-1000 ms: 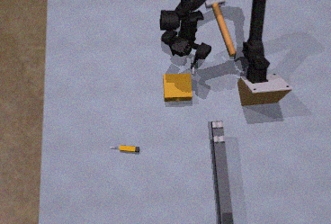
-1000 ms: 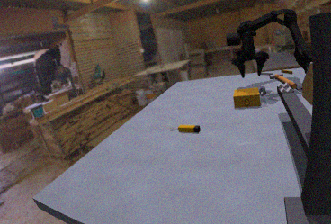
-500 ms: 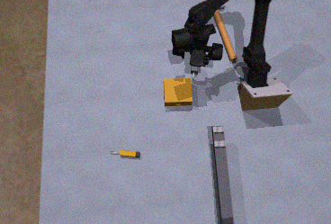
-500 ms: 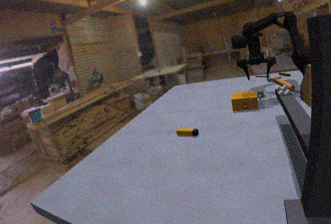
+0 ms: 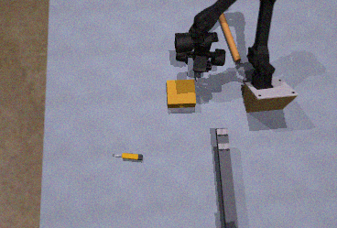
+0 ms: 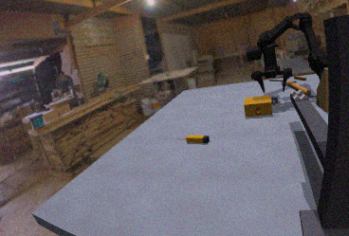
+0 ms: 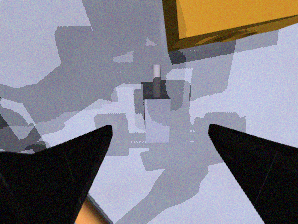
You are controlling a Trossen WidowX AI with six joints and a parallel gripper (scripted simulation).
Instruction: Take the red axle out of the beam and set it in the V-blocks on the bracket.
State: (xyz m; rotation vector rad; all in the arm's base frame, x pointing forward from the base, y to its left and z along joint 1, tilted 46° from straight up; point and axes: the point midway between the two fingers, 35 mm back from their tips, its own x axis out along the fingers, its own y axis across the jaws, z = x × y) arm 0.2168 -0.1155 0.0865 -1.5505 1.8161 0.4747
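My gripper tip is now 3 cm above the grey block and 2 cm to the right of it. From my gripper tip the other things lie so: yellow tool (32 cm to the left, 32 cm ahead, 3 cm below); then orange block (11 cm to the left, 9 cm ahead, 2 cm below).
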